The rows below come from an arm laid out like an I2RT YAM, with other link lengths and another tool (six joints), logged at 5 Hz.
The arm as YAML. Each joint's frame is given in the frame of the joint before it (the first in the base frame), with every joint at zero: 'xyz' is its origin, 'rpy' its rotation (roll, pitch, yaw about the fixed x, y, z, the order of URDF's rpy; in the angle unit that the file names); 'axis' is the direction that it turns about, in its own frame. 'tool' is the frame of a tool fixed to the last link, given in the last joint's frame.
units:
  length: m
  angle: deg
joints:
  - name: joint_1
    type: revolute
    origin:
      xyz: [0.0, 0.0, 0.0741]
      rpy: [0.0, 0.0, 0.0]
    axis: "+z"
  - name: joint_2
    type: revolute
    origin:
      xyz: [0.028, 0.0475, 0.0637]
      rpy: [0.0, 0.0, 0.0]
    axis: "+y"
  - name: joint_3
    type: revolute
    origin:
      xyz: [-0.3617, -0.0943, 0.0]
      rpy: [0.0, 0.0, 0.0]
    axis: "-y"
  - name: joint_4
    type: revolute
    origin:
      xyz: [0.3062, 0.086, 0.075]
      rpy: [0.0, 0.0, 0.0]
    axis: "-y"
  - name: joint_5
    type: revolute
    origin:
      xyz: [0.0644, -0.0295, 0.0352]
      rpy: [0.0, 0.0, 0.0]
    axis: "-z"
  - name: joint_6
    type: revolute
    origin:
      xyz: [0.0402, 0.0, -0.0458]
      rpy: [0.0, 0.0, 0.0]
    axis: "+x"
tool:
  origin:
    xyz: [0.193, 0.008, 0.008]
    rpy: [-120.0, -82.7, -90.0]
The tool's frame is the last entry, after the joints.
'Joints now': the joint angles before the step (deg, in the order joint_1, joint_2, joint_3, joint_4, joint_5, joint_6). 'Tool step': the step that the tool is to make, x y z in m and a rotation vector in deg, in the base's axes. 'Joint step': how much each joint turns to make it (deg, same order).
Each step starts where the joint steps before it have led.
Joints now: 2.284, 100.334, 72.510, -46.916, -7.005, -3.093
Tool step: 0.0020, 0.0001, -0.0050, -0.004, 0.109, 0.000
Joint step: 0.003, 0.584, -0.200, 0.676, 0.000, 0.003
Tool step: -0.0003, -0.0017, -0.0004, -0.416, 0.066, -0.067
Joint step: -0.002, 0.003, -0.003, -0.082, 0.416, -0.046
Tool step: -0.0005, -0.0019, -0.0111, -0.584, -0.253, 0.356
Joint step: -0.001, 0.259, -1.768, 2.200, 0.480, -0.503
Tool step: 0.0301, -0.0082, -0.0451, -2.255, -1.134, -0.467
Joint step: 0.005, 6.150, -0.795, 7.974, 2.340, -0.170
